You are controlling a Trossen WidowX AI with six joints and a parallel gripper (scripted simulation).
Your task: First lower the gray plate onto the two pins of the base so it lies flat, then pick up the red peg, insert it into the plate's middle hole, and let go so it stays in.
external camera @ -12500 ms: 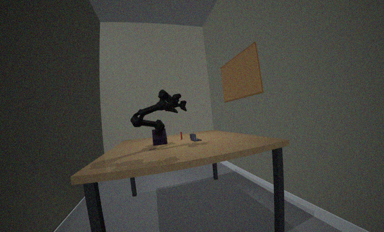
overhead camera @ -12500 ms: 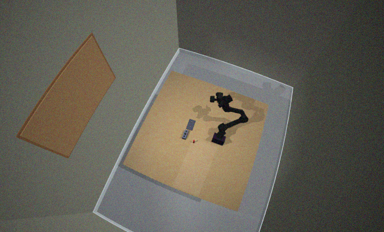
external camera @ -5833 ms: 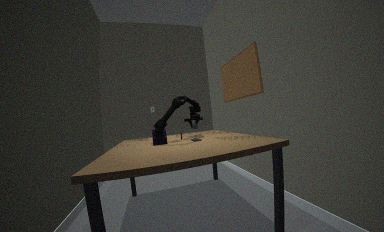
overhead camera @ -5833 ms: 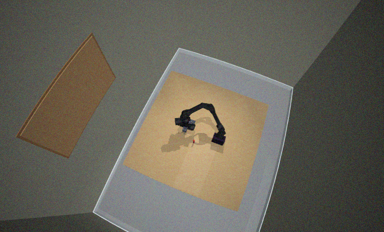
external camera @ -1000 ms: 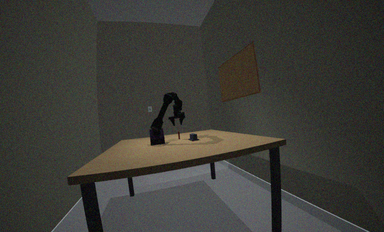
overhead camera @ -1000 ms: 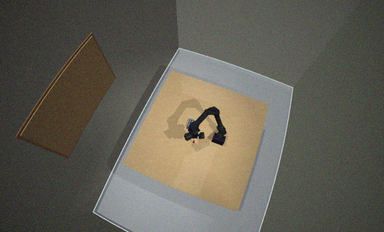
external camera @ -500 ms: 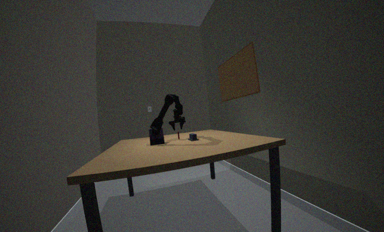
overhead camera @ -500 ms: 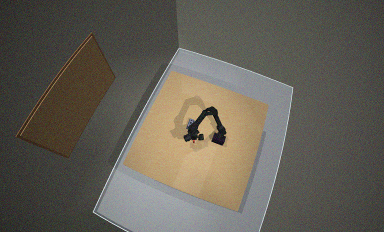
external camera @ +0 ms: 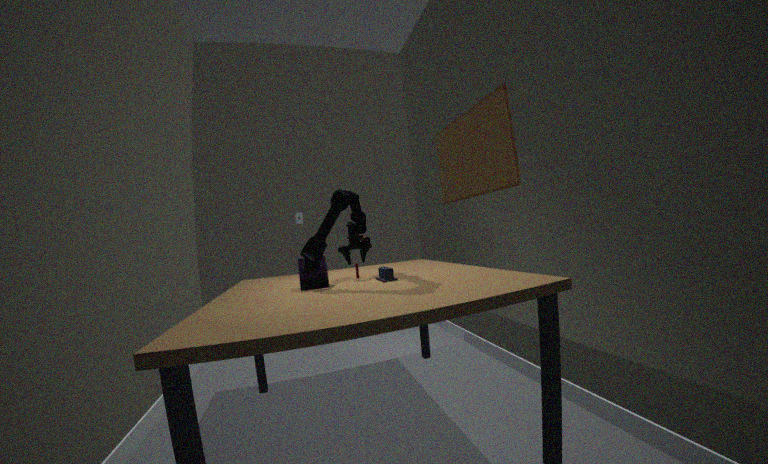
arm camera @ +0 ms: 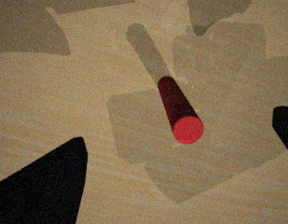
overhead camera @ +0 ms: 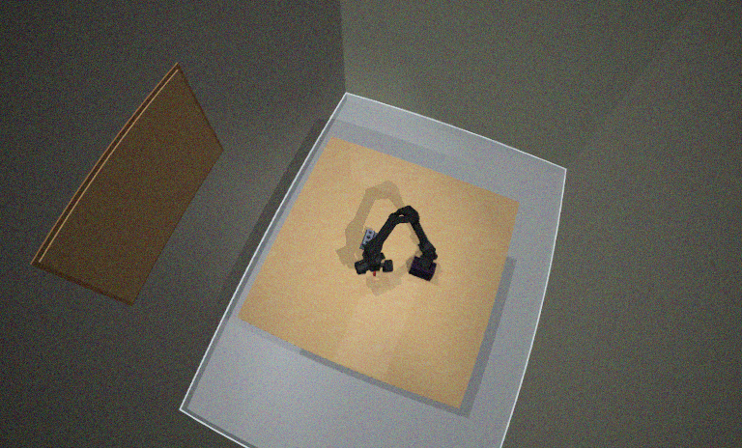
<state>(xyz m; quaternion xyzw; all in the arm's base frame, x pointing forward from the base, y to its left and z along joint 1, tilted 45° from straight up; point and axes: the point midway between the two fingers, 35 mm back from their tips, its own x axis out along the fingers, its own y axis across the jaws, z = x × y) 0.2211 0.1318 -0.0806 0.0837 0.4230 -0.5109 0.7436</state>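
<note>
The red peg is 4 cm below my gripper tip. The rest, counted from my gripper tip: base (12 cm ahead, 17 cm to the right, 7 cm below); then gray plate (12 cm ahead, 17 cm to the right, 3 cm below).
</note>
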